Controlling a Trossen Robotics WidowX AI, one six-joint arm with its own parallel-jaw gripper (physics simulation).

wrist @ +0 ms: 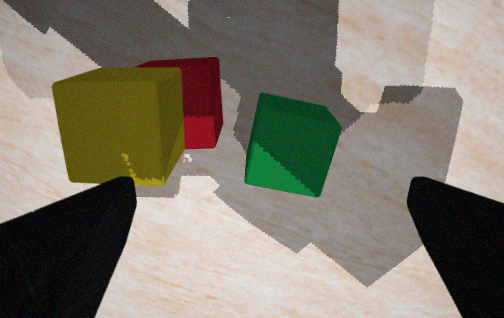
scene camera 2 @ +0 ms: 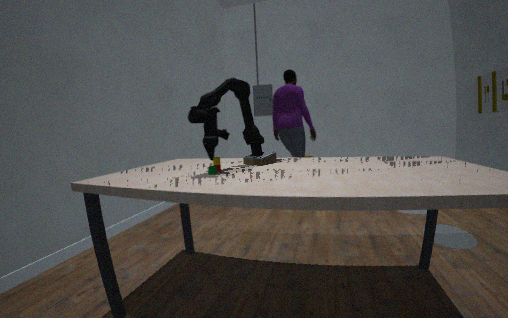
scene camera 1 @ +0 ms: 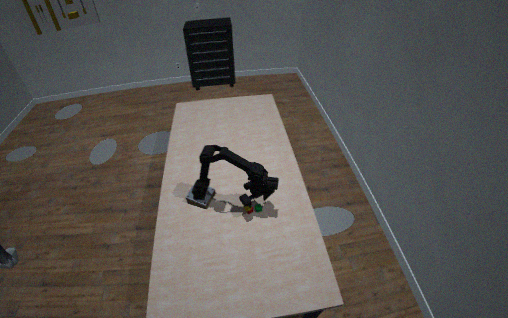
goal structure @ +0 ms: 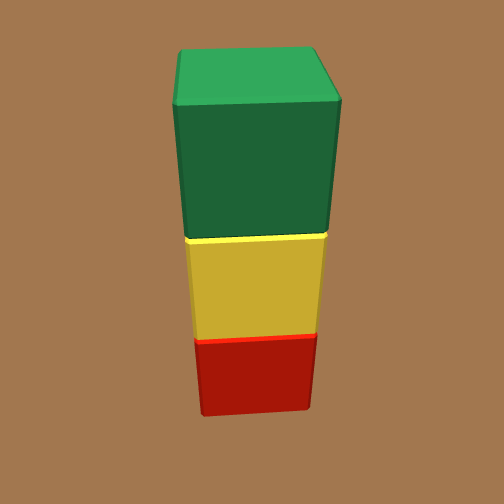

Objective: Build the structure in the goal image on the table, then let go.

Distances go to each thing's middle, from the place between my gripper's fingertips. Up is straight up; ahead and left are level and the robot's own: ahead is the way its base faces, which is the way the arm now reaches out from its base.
Now: hand 10 mm short of the green cube (wrist: 292,143) and 50 mm above it. The rest, counted from my hand: yellow cube (wrist: 113,122) (50 mm behind, 10 mm to the right, 20 mm below); then red cube (wrist: 201,87) (40 mm behind, 50 mm below).
